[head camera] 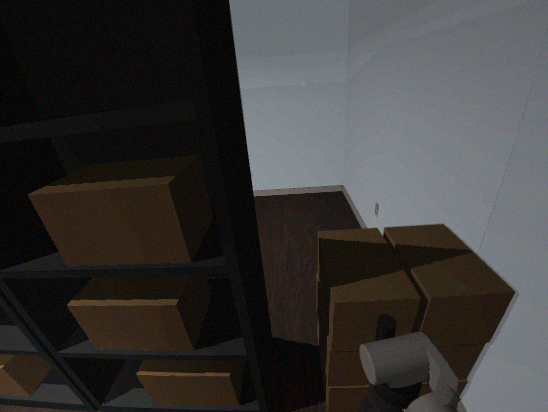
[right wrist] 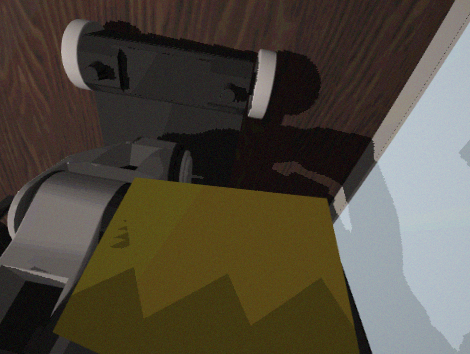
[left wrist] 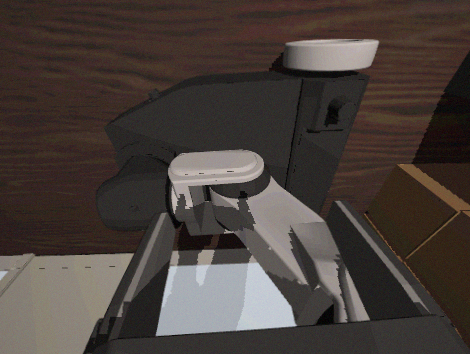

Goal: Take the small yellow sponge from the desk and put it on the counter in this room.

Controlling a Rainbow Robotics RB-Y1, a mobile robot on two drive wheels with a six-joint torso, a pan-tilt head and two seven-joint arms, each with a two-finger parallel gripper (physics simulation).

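Frame: origin at the robot's base, x ahead, y left, z up, level; metres.
Where they show: left gripper, fingertip midpoint: (left wrist: pixel 250 216); right gripper, fingertip midpoint: (right wrist: pixel 229 223).
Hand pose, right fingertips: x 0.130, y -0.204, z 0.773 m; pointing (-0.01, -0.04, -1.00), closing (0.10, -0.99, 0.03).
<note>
After its pixels a point has its place.
The small yellow sponge (right wrist: pixel 235 240) @[x 0.158, y -0.204, z 0.803 m] fills the lower middle of the right wrist view, its lower part in jagged shadow. My right gripper (right wrist: pixel 225 225) @[x 0.130, y -0.204, z 0.773 m] is shut on it; the fingers are mostly hidden behind the sponge. Part of my right arm (head camera: pixel 397 357) @[x 0.117, y -0.178, z 1.062 m] shows at the lower right of the head view. My left gripper (left wrist: pixel 250 216) @[x -0.230, y 0.219, z 0.535 m] is open and empty, its two fingers wide apart over my own arm and base. The desk and the counter do not show in the head view.
A tall dark shelf unit (head camera: pixel 252 300) @[x 0.570, y 0.127, z 0.737 m] holding cardboard boxes (head camera: pixel 115 222) @[x 0.516, y 0.486, z 1.151 m] stands at the left. Stacked cardboard boxes (head camera: pixel 360 325) @[x 0.458, y -0.258, z 0.689 m] (left wrist: pixel 410 210) @[x 0.457, y -0.272, z 0.162 m] stand at the lower right, near the pale wall (head camera: pixel 430 150) @[x 1.145, y -0.831, z 1.097 m]. Wooden floor (head camera: pixel 295 260) @[x 1.690, y -0.117, z 0.000 m] runs between shelf and stack.
</note>
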